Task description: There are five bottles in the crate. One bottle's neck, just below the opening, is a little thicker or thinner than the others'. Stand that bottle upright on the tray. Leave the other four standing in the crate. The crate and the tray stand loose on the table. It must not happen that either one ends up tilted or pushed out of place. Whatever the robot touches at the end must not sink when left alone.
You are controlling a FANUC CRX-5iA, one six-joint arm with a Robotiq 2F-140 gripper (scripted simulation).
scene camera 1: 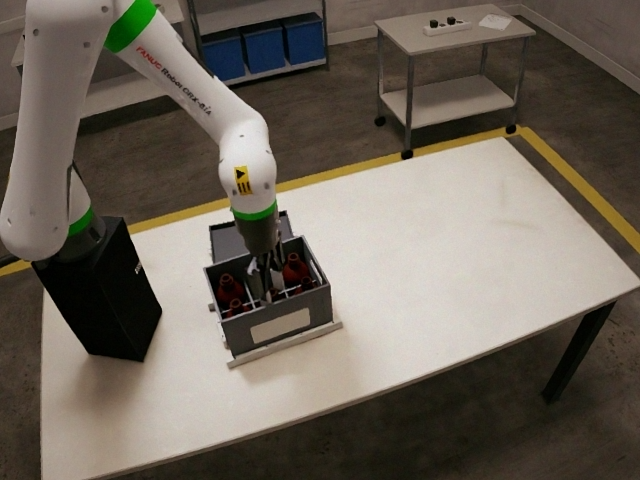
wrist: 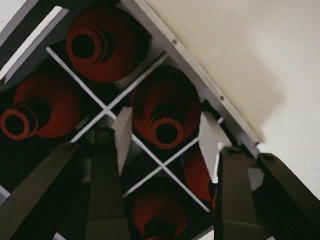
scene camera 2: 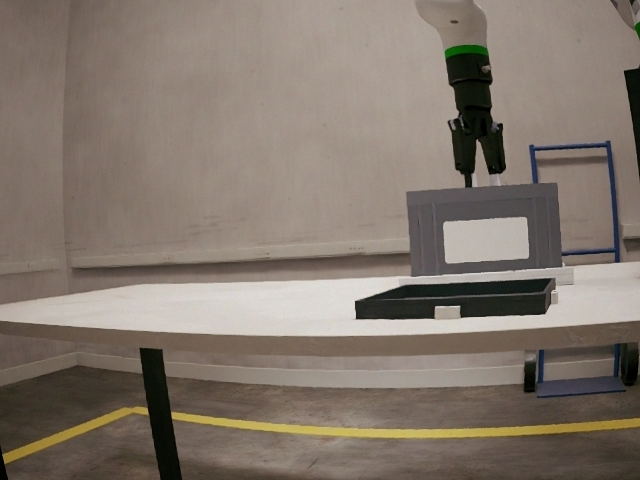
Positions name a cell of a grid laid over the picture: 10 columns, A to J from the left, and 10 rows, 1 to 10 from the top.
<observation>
grey crate: scene camera 1 E7; wrist A7; scene camera 2 H5
</observation>
